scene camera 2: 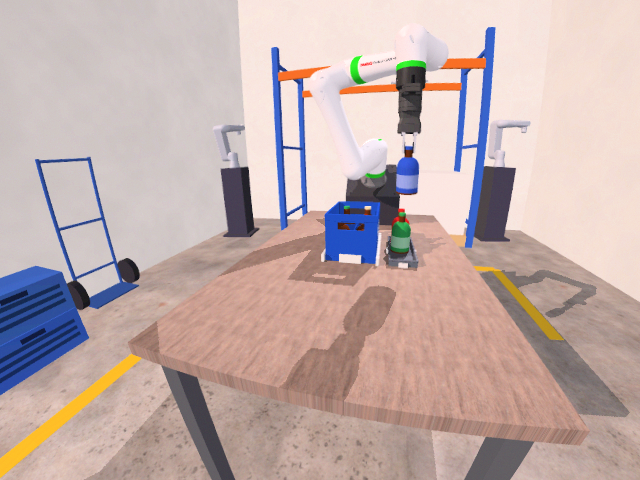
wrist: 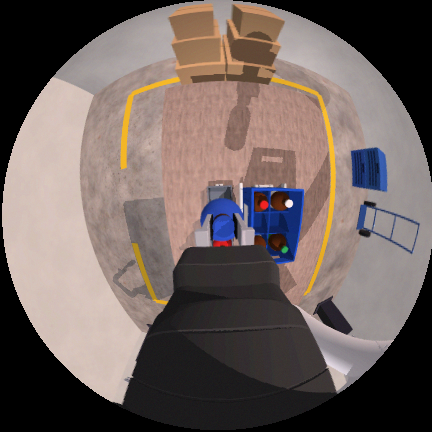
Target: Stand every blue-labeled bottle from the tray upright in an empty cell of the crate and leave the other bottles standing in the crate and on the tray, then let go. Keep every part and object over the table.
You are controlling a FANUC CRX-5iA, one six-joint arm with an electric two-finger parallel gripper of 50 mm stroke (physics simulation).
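Seen in the pictures: gripper, between the fingertips: (scene camera 2: 408, 153) (wrist: 222, 221); arm's base, origin of its link: (scene camera 2: 373, 179).
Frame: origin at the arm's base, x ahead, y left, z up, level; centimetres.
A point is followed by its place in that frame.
Note:
My gripper (scene camera 2: 408, 143) @[x 63.8, y 3.6, z 13.9 cm] (wrist: 222, 221) @[x 63.8, y 3.6, z 13.9 cm] is shut on the neck of a blue-labeled bottle (scene camera 2: 407, 174) @[x 66.1, y 3.0, z 7.2 cm] (wrist: 221, 210) @[x 64.9, y 3.5, z 12.3 cm], which hangs upright high above the tray (scene camera 2: 402, 264) @[x 69.2, y 2.9, z -23.0 cm] (wrist: 220, 192) @[x 65.5, y 3.3, z -23.7 cm]. On the tray stand a green bottle (scene camera 2: 400, 235) @[x 57.1, y 4.2, z -16.3 cm] and, behind it, a red bottle (scene camera 2: 400, 219) (wrist: 222, 244); in the wrist view the green one is hidden. The blue crate (scene camera 2: 351, 242) @[x 64.5, y -14.8, z -16.7 cm] (wrist: 299, 220) @[x 52.3, y -21.9, z -6.9 cm] stands beside the tray. It holds brown bottles with a red cap (wrist: 264, 204) @[x 60.1, y -9.8, z -8.0 cm], a white cap (wrist: 289, 203) @[x 58.8, y -18.8, z -8.0 cm] and a green cap (wrist: 284, 249) @[x 41.8, y -16.2, z -8.0 cm], plus another brown bottle (wrist: 259, 241) @[x 45.2, y -7.8, z -12.3 cm] partly hidden by the gripper. The crate's middle cells look empty.
The wooden table (scene camera 2: 361, 320) @[x 99.4, y -13.2, z -24.3 cm] (wrist: 200, 125) @[x 97.0, y 5.7, z -24.2 cm] carries the crate and tray. A white strip (wrist: 241, 195) @[x 62.7, y -5.0, z -21.2 cm] stands between them. The robot's black base (scene camera 2: 372, 198) @[x 11.8, y -1.7, z -9.2 cm] is behind the crate. Cardboard boxes (wrist: 197, 47) and a blue hand truck (scene camera 2: 82, 224) (wrist: 392, 227) stand off the table.

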